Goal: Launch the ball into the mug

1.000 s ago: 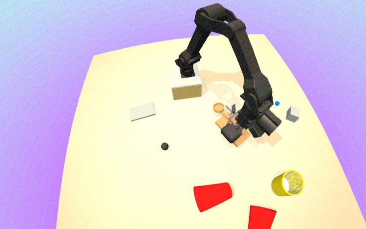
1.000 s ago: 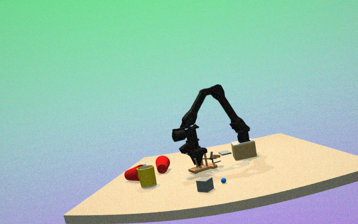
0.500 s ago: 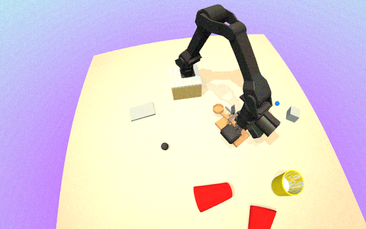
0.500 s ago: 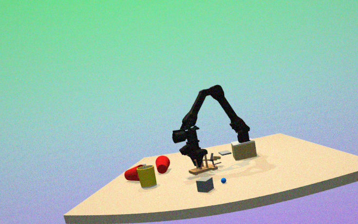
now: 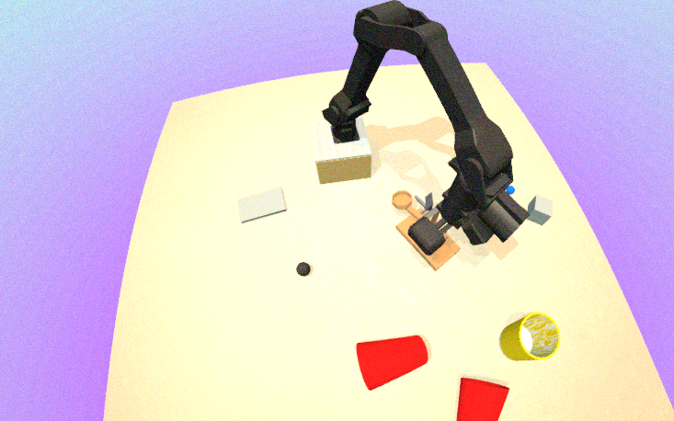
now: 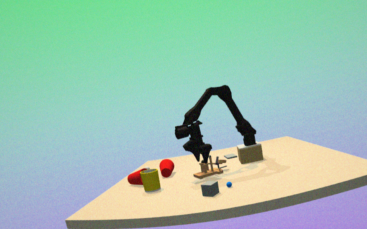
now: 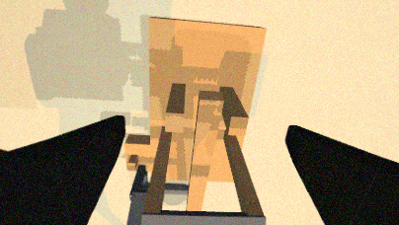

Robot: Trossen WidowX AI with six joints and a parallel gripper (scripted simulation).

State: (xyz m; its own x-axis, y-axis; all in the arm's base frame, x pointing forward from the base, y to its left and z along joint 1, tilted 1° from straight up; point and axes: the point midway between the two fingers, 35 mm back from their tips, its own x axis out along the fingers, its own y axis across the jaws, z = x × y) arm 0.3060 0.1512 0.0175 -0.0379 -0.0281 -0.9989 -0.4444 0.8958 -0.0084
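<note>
My gripper tip is now 30 cm to the left of the black ball and 6 cm above it. Round my gripper tip: blue ball 27 cm to the left, 10 cm behind, 6 cm below; then yellow mug 26 cm ahead, 12 cm to the left, 5 cm below; then wooden catapult 6 cm behind, 2 cm to the right, 2 cm below.
</note>
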